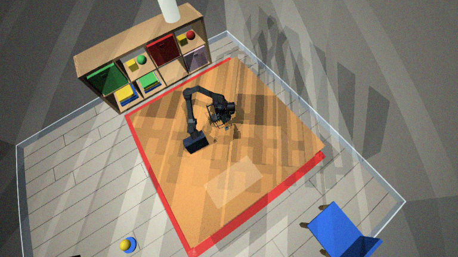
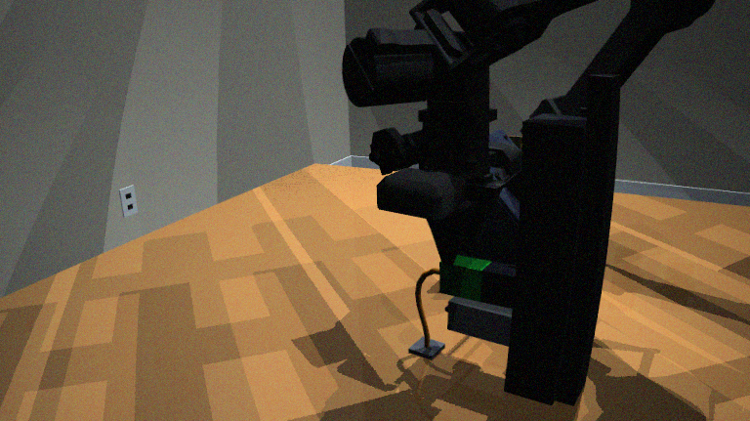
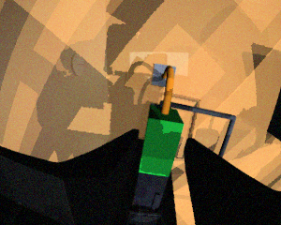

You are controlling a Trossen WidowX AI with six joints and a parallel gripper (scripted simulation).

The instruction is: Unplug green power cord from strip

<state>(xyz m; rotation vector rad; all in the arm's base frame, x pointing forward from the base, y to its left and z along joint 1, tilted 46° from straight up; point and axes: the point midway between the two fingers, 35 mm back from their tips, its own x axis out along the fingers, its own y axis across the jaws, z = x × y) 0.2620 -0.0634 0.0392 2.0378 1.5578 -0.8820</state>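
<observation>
The green plug is 30 mm to the left of my gripper tip and 10 mm below it. From my gripper tip the other things lie so: grey anchor plate 120 mm below, 30 mm to the right, 10 mm behind.
</observation>
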